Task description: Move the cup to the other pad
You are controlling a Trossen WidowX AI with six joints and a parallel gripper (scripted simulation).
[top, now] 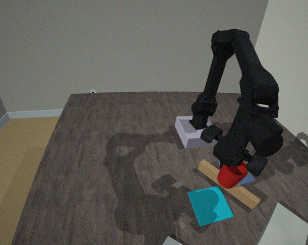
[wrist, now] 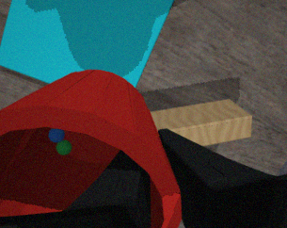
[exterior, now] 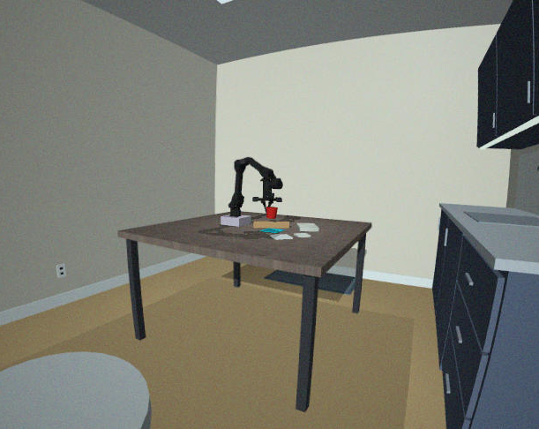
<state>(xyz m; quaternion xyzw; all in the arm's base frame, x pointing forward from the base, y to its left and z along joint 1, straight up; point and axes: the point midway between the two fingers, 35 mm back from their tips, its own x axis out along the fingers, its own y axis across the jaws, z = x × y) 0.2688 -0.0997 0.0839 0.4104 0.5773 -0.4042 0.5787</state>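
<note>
The green marble lies 4 cm ahead of my gripper tip, 3 cm to the left of it and 2 cm below it. From my gripper tip the other things lie so: wooden bar 2 cm ahead, 5 cm to the left, 9 cm below; blue marble 5 cm ahead, 2 cm to the left, 2 cm below; red cup 3 cm ahead, 1 cm to the left.
</note>
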